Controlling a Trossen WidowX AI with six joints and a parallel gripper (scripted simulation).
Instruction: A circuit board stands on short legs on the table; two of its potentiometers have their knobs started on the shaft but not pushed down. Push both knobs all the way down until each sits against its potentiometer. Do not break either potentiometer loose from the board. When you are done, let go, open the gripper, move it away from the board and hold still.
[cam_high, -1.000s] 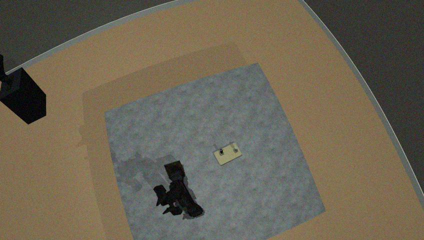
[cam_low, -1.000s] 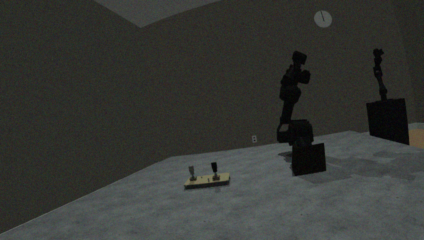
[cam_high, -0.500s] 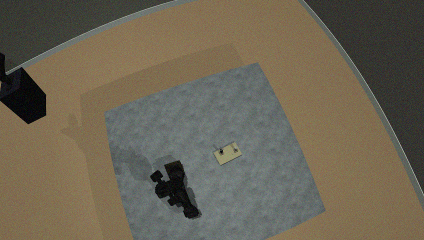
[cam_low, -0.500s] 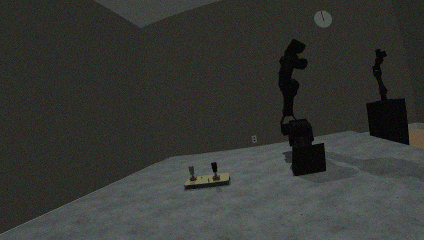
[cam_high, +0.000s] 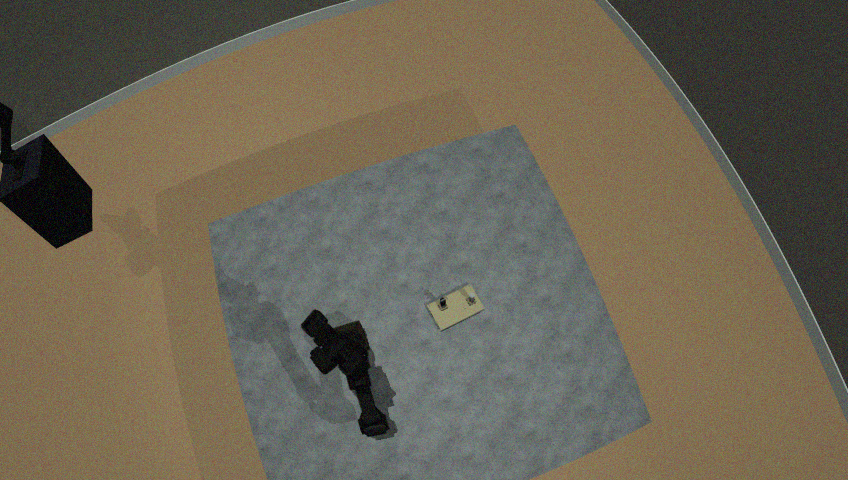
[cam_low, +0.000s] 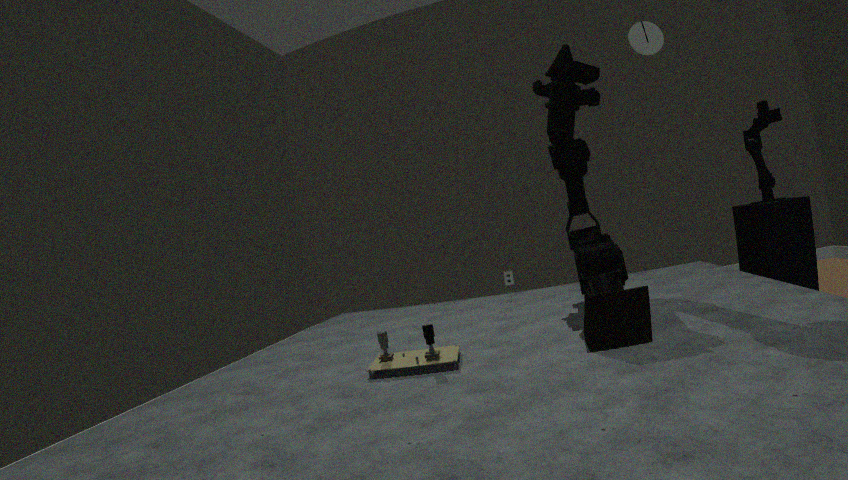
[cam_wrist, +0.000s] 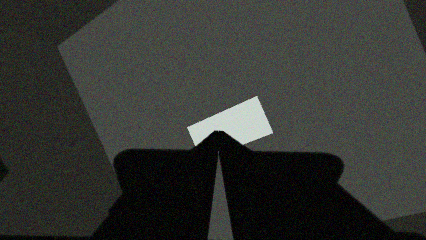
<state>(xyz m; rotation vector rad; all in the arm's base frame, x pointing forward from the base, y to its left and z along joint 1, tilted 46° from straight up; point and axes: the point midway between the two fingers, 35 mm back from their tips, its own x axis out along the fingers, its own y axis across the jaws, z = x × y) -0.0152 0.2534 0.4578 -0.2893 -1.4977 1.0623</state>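
Now: the dark knob 520 mm below my gripper tip, 360 mm ahead of it and 160 mm to the left of it. The rest, counted from my gripper tip: light grey knob 530 mm below, 450 mm ahead, 140 mm to the left.
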